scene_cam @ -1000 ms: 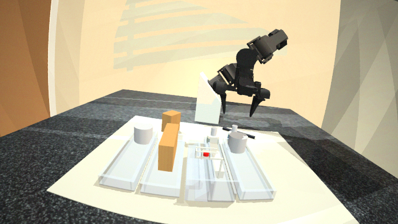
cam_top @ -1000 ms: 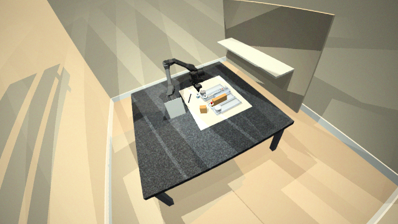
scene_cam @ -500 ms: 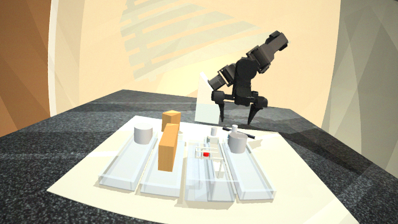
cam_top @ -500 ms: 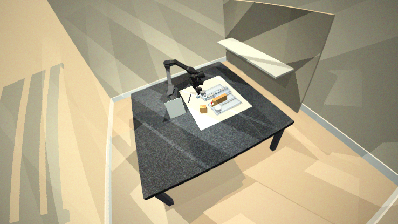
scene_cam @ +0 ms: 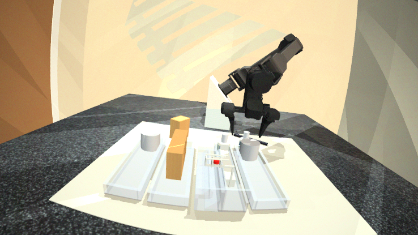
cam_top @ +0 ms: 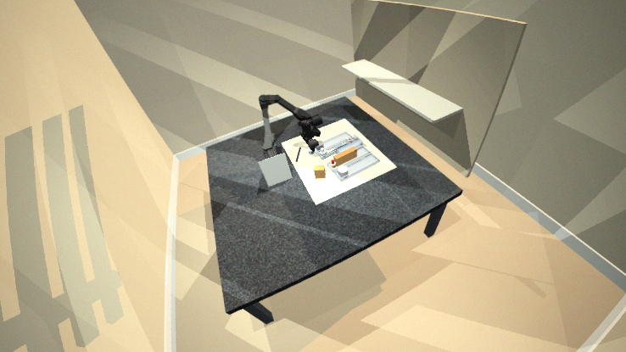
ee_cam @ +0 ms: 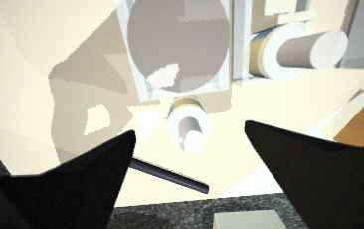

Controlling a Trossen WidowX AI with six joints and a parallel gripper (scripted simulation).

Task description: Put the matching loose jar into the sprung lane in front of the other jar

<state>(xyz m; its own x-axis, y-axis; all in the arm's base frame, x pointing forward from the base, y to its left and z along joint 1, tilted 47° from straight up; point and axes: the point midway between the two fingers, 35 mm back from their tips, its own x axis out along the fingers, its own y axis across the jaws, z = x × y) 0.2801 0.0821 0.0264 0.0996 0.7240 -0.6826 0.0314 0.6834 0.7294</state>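
Right now the black rod is 8 cm behind my gripper tip, 4 cm to the left of it and 4 cm below it. Also, from my gripper tip: sprung lane (20 cm ahead, 10 cm to the right, 3 cm below); then red mark (24 cm ahead, 11 cm to the right, 2 cm above).
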